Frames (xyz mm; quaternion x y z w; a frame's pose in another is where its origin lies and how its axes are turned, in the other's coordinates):
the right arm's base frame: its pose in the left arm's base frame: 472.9 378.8 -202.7 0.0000 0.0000 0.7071 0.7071
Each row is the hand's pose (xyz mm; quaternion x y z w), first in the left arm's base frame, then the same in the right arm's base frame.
Working: the left arm's base frame: its pose in the right arm's base frame: -378.8 472.9 202.7 0.0000 0.0000 -0.7071 0.7071

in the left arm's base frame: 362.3 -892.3 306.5 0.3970 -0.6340 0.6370 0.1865
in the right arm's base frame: -1271.1 110.6 509.2 -0.1676 -0.7290 0.3185 0.5823
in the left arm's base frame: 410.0 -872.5 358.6 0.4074 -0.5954 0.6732 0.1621
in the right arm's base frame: -1251.3 62.9 561.3 -0.1329 -0.7091 0.3614 0.5907
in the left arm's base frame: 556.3 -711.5 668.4 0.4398 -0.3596 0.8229 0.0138
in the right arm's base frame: -1090.3 -83.4 871.1 0.0567 -0.5652 0.5721 0.5916
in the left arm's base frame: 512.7 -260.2 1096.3 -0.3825 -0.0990 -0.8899 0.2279
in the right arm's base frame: -639.0 -39.8 1299.0 0.3405 -0.2005 0.7904 0.4681
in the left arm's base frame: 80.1 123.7 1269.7 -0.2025 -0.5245 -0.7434 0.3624
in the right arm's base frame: -255.1 392.8 1472.4 0.5140 0.2277 0.7819 0.2694
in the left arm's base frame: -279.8 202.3 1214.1 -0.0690 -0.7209 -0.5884 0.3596
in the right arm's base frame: -176.5 752.7 1416.8 0.5585 0.4610 0.6703 0.1618
